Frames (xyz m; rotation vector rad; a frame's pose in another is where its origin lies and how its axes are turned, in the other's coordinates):
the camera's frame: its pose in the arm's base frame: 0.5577 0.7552 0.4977 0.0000 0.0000 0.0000
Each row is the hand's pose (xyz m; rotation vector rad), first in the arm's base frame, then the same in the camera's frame.
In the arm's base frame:
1: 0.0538 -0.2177 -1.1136 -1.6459 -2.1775 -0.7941
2: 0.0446 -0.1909 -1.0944 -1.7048 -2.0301 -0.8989
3: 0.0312 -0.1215 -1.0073 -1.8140 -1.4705 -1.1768
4: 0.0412 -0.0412 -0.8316 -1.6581 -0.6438 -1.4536
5: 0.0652 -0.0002 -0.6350 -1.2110 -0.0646 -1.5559
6: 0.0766 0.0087 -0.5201 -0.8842 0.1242 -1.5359
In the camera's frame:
1: -0.5039 -0.9729 -1.6113 -1.6459 -2.1775 -0.7941
2: -0.5131 -0.9461 -1.5921 -1.7048 -2.0301 -0.8989
3: -0.5265 -0.8767 -1.5050 -1.8140 -1.4705 -1.1768
4: -0.5165 -0.7964 -1.3293 -1.6581 -0.6438 -1.4536
5: -0.4925 -0.7554 -1.1327 -1.2110 -0.0646 -1.5559
6: -0.4811 -0.7465 -1.0178 -0.8842 0.1242 -1.5359

